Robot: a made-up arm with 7 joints. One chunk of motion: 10 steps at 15 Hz.
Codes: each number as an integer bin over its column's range. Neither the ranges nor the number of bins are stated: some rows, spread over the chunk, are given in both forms.
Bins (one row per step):
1: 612 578 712 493 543 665
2: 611 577 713 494 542 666
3: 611 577 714 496 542 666
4: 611 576 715 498 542 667
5: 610 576 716 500 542 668
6: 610 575 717 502 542 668
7: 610 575 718 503 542 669
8: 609 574 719 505 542 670
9: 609 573 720 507 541 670
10: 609 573 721 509 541 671
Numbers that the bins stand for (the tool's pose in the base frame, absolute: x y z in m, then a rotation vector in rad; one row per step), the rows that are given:
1: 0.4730 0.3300 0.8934 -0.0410 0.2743 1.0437
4: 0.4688 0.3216 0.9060 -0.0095 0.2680 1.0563
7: 0.4646 0.3174 0.9186 0.0221 0.2680 1.0689
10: 0.4604 0.3090 0.9312 0.0599 0.2617 1.0815
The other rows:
2: 0.4688 0.3258 0.8976 -0.0347 0.2680 1.0500
3: 0.4688 0.3258 0.9018 -0.0221 0.2680 1.0500
5: 0.4646 0.3216 0.9102 0.0032 0.2680 1.0626
6: 0.4646 0.3174 0.9144 0.0158 0.2680 1.0626
8: 0.4604 0.3132 0.9228 0.0347 0.2680 1.0752
9: 0.4604 0.3090 0.9270 0.0473 0.2617 1.0752

